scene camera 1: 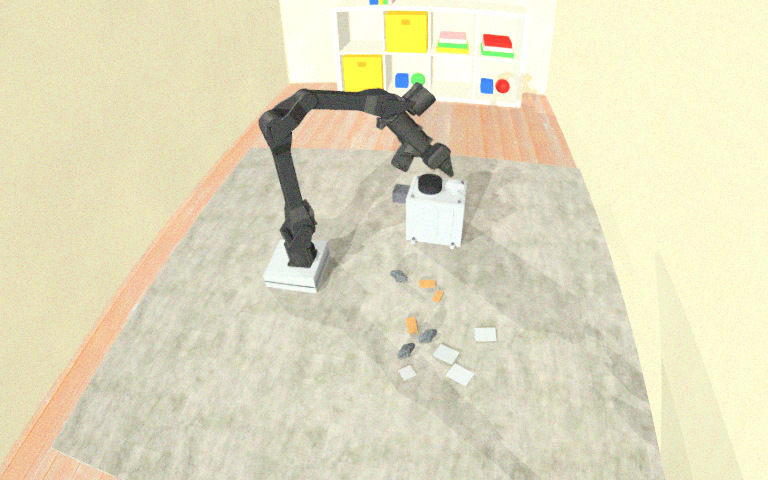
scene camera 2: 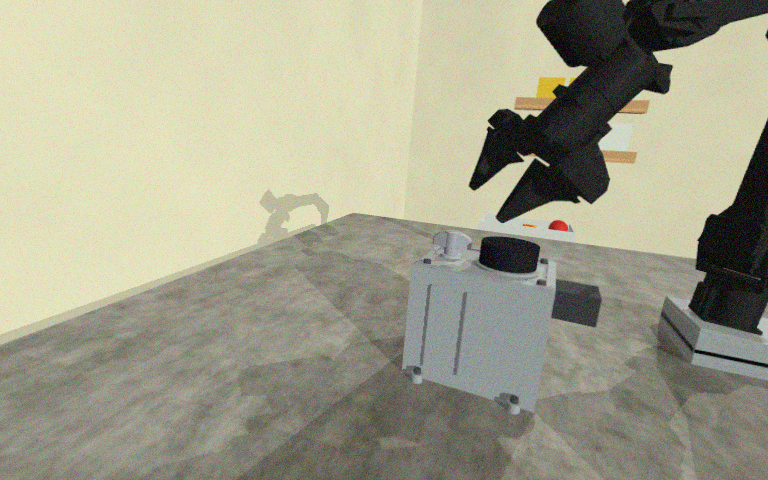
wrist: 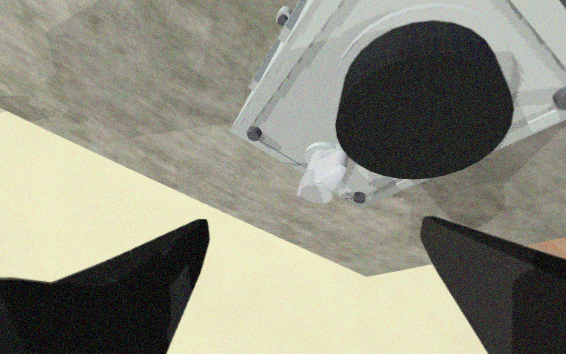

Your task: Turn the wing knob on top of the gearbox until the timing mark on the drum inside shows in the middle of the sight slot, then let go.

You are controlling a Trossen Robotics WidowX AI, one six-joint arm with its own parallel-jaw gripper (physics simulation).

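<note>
The pale grey gearbox stands upright on the mat. Its pale wing knob is on top near a corner, beside a taller round black cap. My gripper is open and empty, tilted downward, with its fingertips above the gearbox top and apart from the knob. In the wrist view the knob shows above the gap between the fingertips. Two dark upright lines mark the gearbox's side. I cannot make out the sight slot or the drum's timing mark.
A dark block juts from the gearbox's side towards the arm's base. Orange pieces, grey lumps and pale flat pieces lie on the mat. A white shelf unit stands at the back.
</note>
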